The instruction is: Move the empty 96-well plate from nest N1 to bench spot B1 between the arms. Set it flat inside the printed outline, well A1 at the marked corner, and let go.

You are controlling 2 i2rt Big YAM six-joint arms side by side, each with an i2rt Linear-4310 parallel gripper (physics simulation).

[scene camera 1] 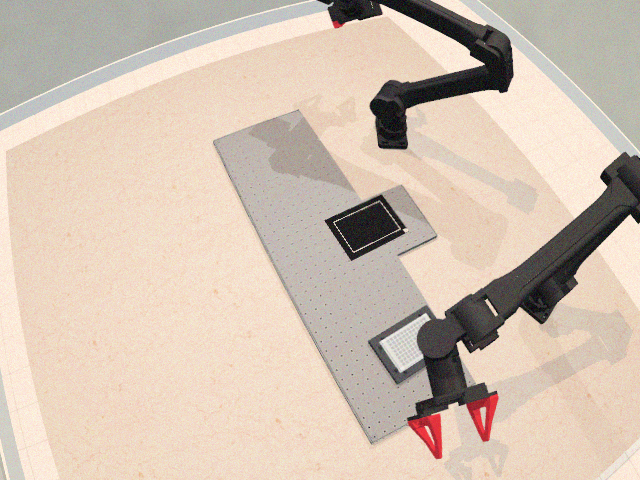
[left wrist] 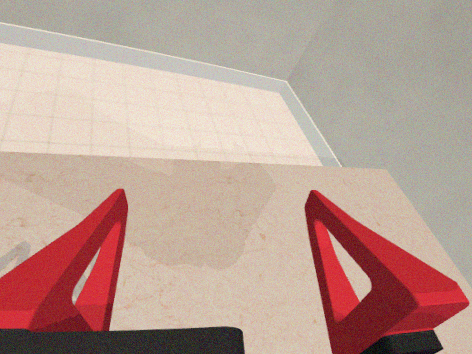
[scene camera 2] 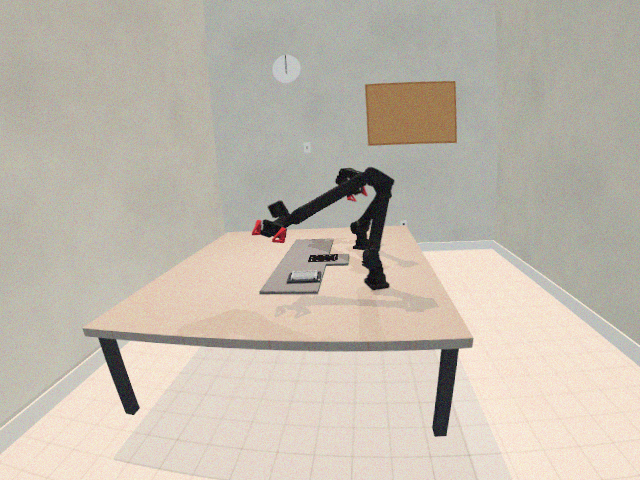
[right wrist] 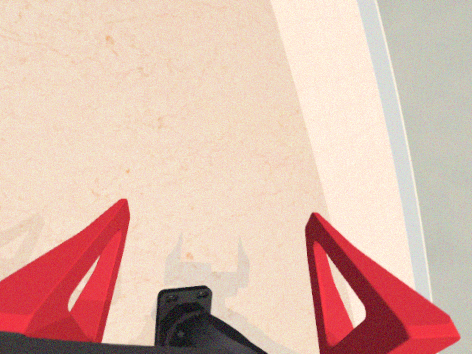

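Seen in the pictures: left gripper, between the fingertips: [scene camera 1: 463, 450] [left wrist: 220, 197] [scene camera 2: 262, 237]; right gripper, between the fingertips: [scene camera 1: 360, 16] [scene camera 2: 361, 198] [right wrist: 221, 214]; left arm's base, origin of its link: [scene camera 1: 533, 300] [scene camera 2: 376, 284]; right arm's base, origin of its link: [scene camera 1: 390, 133] [scene camera 2: 362, 246] [right wrist: 181, 323].
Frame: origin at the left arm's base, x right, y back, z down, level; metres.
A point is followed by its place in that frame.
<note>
The white 96-well plate [scene camera 1: 403, 343] {z -0.038, x 0.195, y -0.331 m} [scene camera 2: 303, 274] {z -0.038, x 0.170, y -0.316 m} sits in the dark frame of nest N1 [scene camera 1: 374, 343] {z -0.025, x 0.245, y -0.369 m}, partly hidden by the left arm in scene camera 1. Bench spot B1 is a black patch with a white printed outline [scene camera 1: 343, 237] {z -0.015, x 0.476, y -0.212 m}; a small white dot [scene camera 1: 405, 230] {z -0.015, x 0.378, y -0.089 m} marks its right corner. The patch also shows in scene camera 2 [scene camera 2: 323, 257] {z -0.015, x 0.463, y -0.143 m}. My left gripper [scene camera 1: 462, 448] {z -0.297, x -0.017, y -0.503 m} [scene camera 2: 264, 238] {z -0.297, x -0.017, y -0.503 m} [left wrist: 220, 197] {z -0.297, x -0.017, y -0.503 m} is open and empty, raised above the table, away from the plate. My right gripper [scene camera 2: 359, 197] {z -0.289, x 0.831, y 0.243 m} [right wrist: 221, 214] {z -0.289, x 0.831, y 0.243 m} is open and empty, high up and far from the plate; scene camera 1 cuts it off at the top.
A grey perforated board [scene camera 1: 310, 268] {z -0.013, x 0.477, y -0.327 m} [scene camera 2: 279, 279] {z -0.013, x 0.214, y -0.434 m} carries the nest and the bench spot. The left arm [scene camera 1: 558, 248] {z -0.446, x 0.067, y -0.197 m} passes above the board's edge beside the nest. The right arm's base [scene camera 1: 391, 135] {z -0.037, x 0.591, y 0.123 m} stands on the table [scene camera 1: 155, 310] {z 0.000, x 0.669, y -0.665 m} behind B1.
</note>
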